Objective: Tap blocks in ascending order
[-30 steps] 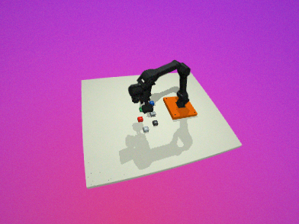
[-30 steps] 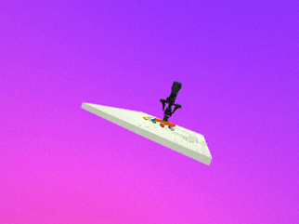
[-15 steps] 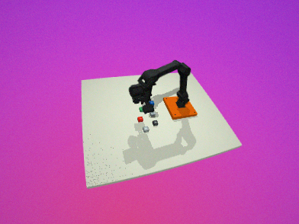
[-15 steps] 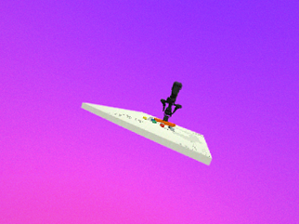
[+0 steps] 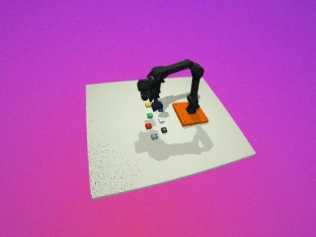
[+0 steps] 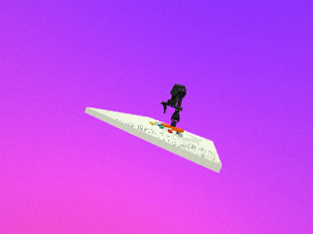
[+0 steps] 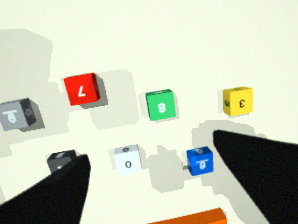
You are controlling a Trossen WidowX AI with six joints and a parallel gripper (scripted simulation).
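My gripper tip is now 110 mm above the white block, 70 mm past it and 30 mm to the right of it. From my gripper tip the other things lie so: red block: 110 mm below, 70 mm to the left, 30 mm ahead; green block: 110 mm below, 20 mm to the right; blue block: 110 mm below, 90 mm behind, 80 mm to the right.
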